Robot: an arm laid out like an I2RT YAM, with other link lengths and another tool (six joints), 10 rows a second.
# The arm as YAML. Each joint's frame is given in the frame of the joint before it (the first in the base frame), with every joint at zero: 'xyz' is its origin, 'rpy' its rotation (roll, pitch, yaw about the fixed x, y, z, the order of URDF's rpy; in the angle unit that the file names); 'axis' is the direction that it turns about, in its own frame. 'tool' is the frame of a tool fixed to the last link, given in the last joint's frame.
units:
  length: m
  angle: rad
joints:
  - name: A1
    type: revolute
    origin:
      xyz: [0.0, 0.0, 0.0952]
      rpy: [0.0, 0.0, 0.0]
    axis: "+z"
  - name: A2
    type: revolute
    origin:
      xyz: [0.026, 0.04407, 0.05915]
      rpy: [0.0, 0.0, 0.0]
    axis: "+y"
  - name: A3
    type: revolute
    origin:
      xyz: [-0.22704, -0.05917, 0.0]
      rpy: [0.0, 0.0, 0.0]
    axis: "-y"
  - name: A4
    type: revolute
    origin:
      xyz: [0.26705, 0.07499, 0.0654]
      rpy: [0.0, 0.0, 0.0]
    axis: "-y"
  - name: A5
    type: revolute
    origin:
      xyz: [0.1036, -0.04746, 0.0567]
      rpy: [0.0, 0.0, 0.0]
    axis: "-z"
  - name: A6
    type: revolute
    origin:
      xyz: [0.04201, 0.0, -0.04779]
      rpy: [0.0, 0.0, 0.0]
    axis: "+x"
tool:
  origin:
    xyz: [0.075, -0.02, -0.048]
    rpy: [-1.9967, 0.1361, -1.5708]
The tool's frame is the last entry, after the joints.
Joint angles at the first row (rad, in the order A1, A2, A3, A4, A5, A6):
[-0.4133 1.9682 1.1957 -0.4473 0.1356 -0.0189]
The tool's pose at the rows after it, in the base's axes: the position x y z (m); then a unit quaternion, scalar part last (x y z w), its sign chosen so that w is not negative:
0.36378 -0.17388 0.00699 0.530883 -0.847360 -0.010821 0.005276
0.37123 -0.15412 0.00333 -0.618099 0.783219 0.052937 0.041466
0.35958 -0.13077 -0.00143 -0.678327 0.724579 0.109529 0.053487
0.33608 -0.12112 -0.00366 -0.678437 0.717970 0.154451 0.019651
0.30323 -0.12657 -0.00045 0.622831 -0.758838 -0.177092 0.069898
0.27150 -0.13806 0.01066 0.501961 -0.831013 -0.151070 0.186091
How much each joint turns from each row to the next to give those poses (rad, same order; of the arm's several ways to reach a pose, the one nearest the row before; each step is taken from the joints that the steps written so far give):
[0.0015 0.0000 0.0001 0.0508 -0.1224 -0.0797]
[0.0099 0.0000 -0.0001 -0.0283 -0.1961 -0.1419]
[0.0168 0.0000 0.0000 -0.1075 -0.1259 -0.1240]
[0.0084 0.0000 0.0000 -0.1145 0.0183 -0.0179]
[-0.0008 -0.0007 0.0000 -0.1114 0.1679 0.0923]
[0.0000 -0.0001 0.0000 -0.0858 0.2781 0.2296]

